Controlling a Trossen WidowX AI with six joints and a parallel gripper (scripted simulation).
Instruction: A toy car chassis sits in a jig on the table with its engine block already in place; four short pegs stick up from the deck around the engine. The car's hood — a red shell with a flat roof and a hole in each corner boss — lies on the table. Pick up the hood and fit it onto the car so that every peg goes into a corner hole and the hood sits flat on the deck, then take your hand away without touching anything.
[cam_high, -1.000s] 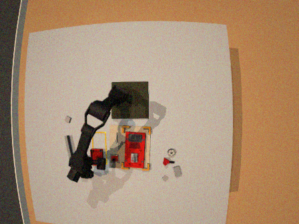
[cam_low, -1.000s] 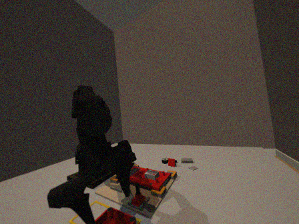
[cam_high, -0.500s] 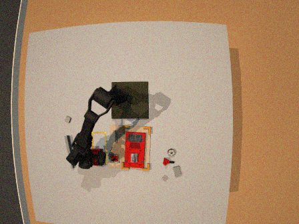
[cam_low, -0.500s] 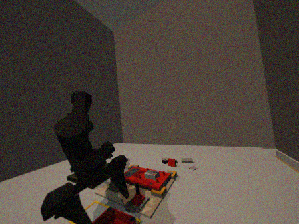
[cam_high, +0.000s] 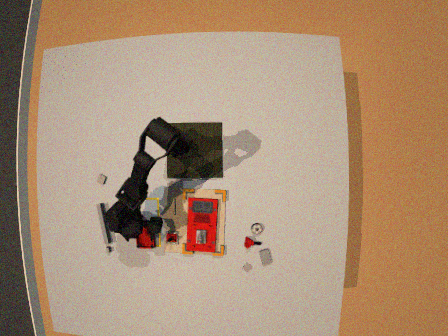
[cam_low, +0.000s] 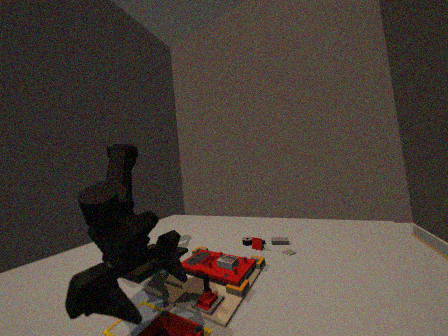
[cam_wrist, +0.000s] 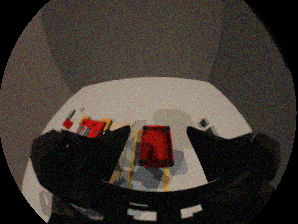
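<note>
My gripper tip is 1 cm past the red hood and 8 cm above it. The rest, counted from my gripper tip: long grey bar: 6 cm behind, 17 cm to the right, 7 cm below; then grey engine block: 22 cm to the left, 6 cm below.
</note>
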